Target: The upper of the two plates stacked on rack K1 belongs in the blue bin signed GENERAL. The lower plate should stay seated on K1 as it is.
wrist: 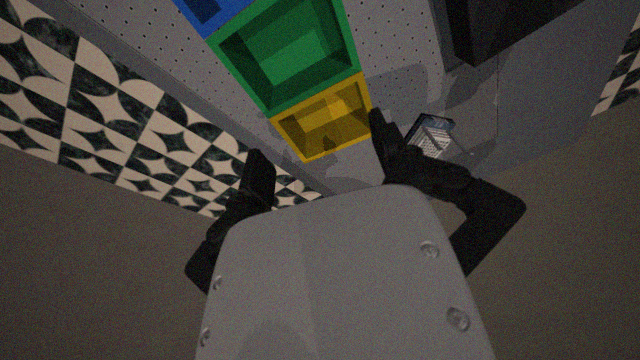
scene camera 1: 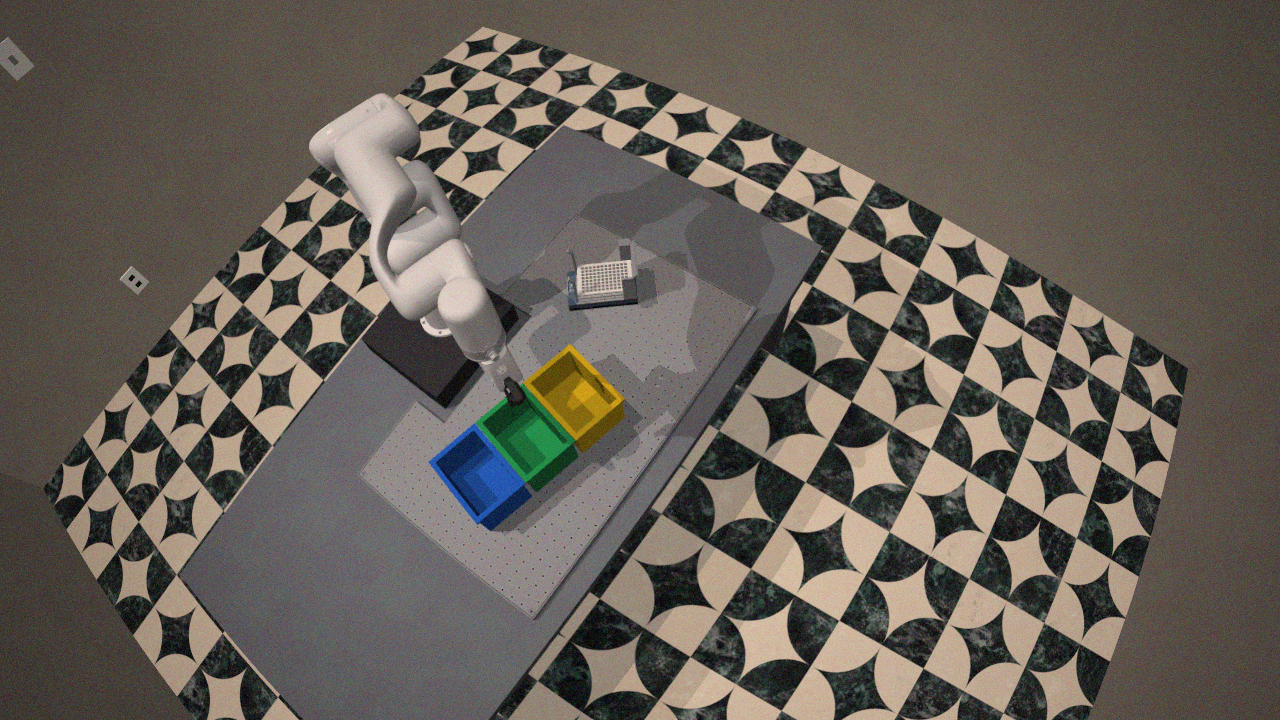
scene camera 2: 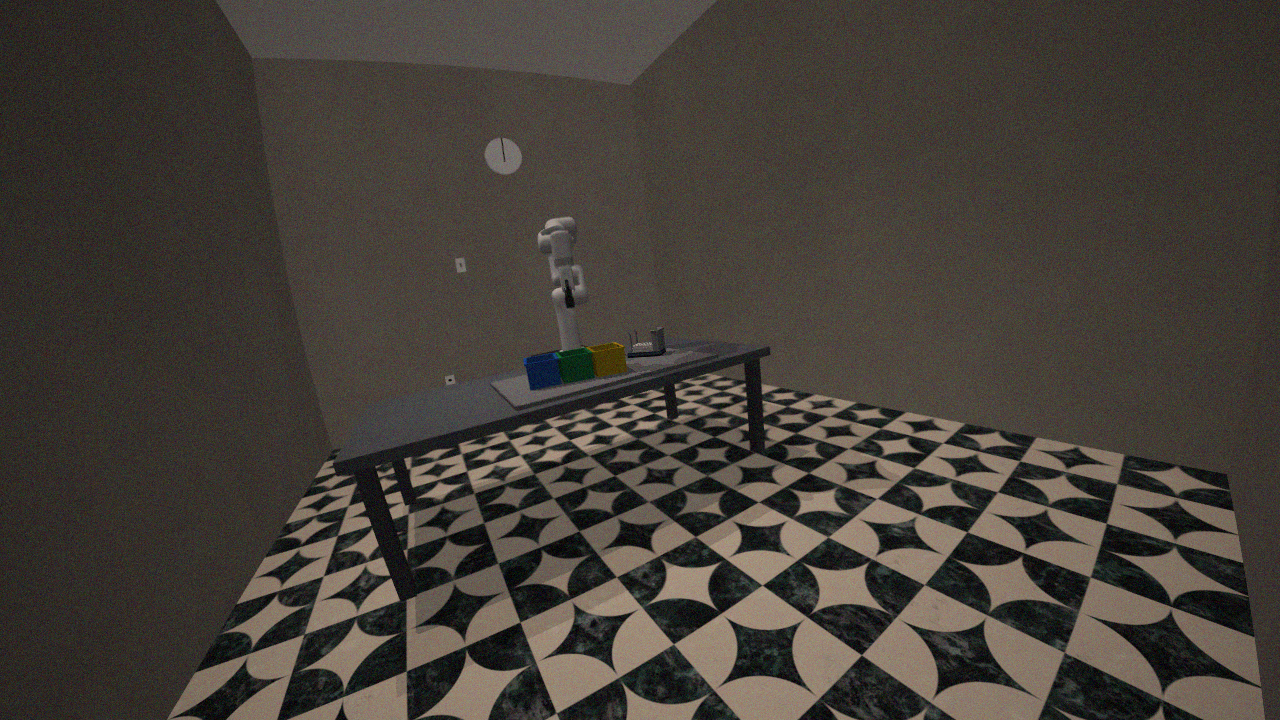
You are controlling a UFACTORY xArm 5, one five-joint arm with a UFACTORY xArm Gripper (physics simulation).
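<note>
The rack, taken as K1, has a dark base and upright corner parts. A white gridded plate sits flat on it. The stack is too small to tell the upper plate from the lower. The blue bin stands at the end of a row of three; no sign is legible. My gripper is open and empty, high above the table and away from the rack. In the wrist view its right finger appears beside the rack.
The green bin stands between the blue bin and the yellow bin. The yellow bin is nearest the rack. Bins and rack stand on the perforated board. The arm's black base block is beside it.
</note>
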